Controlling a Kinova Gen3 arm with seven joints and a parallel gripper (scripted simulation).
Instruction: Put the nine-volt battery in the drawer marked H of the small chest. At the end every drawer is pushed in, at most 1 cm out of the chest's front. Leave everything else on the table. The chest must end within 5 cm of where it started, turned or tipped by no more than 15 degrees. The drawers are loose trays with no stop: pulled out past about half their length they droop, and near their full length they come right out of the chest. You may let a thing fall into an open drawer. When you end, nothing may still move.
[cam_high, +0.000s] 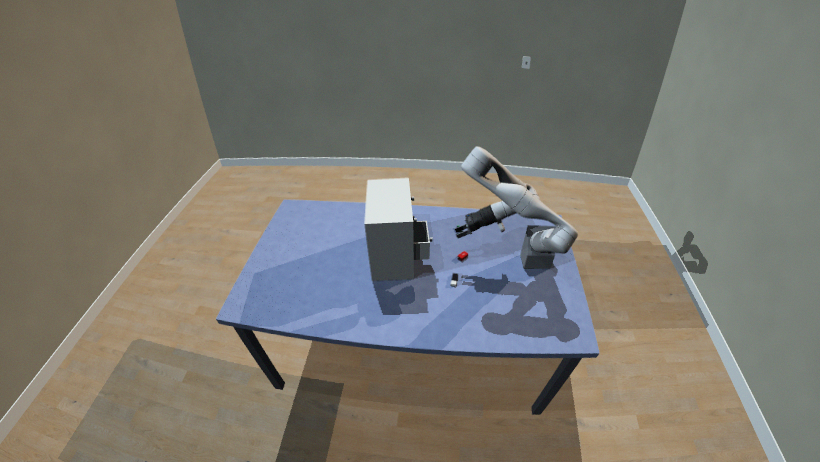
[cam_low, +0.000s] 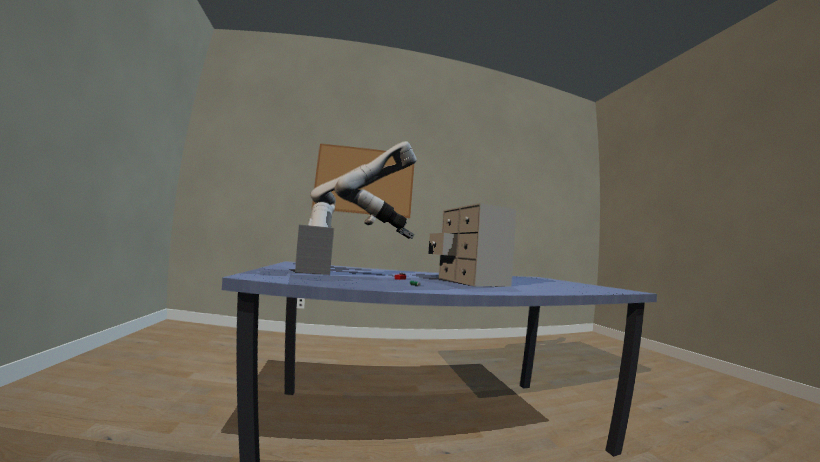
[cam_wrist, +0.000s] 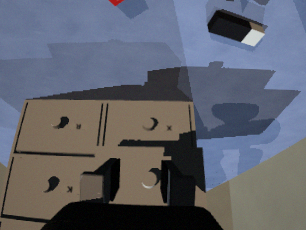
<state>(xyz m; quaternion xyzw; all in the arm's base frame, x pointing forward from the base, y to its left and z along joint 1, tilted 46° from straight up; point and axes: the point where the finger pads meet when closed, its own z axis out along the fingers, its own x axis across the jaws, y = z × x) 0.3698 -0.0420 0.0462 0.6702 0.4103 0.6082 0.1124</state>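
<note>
Now: hand 20 mm past the nine-volt battery, 30 mm to the left of it and 180 mm above it.
</note>
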